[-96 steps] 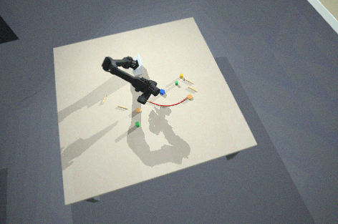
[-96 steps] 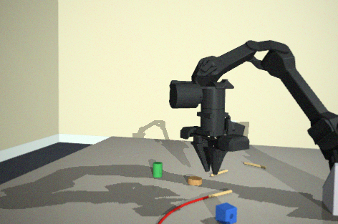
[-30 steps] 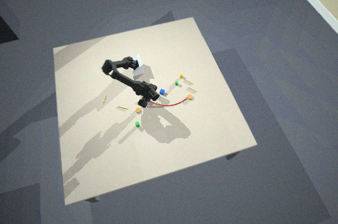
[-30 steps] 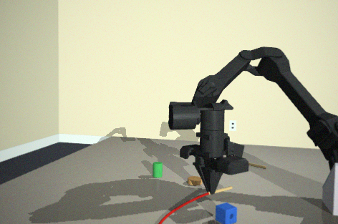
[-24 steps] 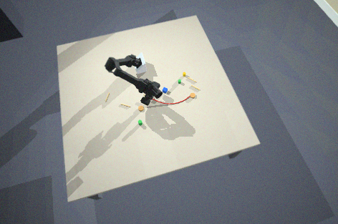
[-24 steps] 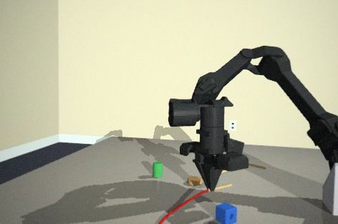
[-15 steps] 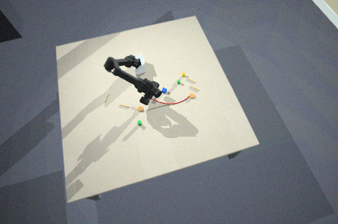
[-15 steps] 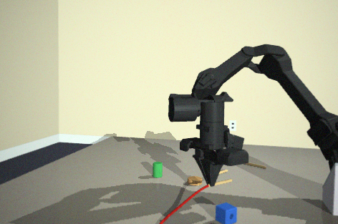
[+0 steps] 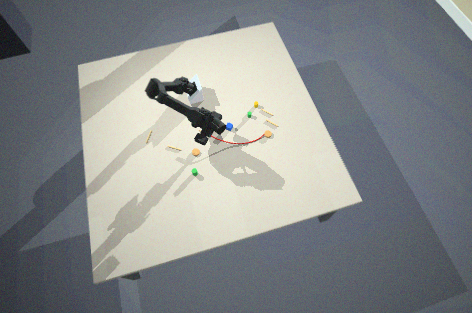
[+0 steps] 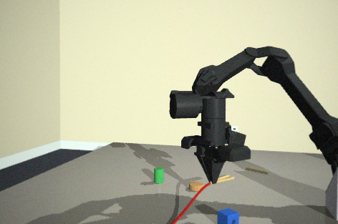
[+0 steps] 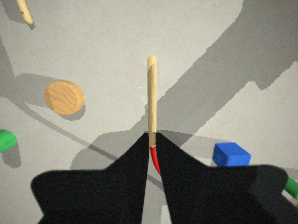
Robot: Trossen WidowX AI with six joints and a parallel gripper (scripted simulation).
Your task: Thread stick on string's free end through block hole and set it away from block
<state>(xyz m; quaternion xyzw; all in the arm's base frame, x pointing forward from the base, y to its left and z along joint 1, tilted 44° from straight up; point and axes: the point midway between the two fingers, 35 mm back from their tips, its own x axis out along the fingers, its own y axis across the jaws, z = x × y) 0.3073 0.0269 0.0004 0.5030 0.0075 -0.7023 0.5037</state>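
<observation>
Right now my gripper tip is 1 cm to the left of the thin wooden stick and 1 cm past it. Also, from my gripper tip: wooden disc: 9 cm to the right, 5 cm ahead, 4 cm below; green cylinder: 25 cm to the left, 8 cm behind, 3 cm below; blue block: 12 cm to the left, 4 cm behind, 3 cm below.
</observation>
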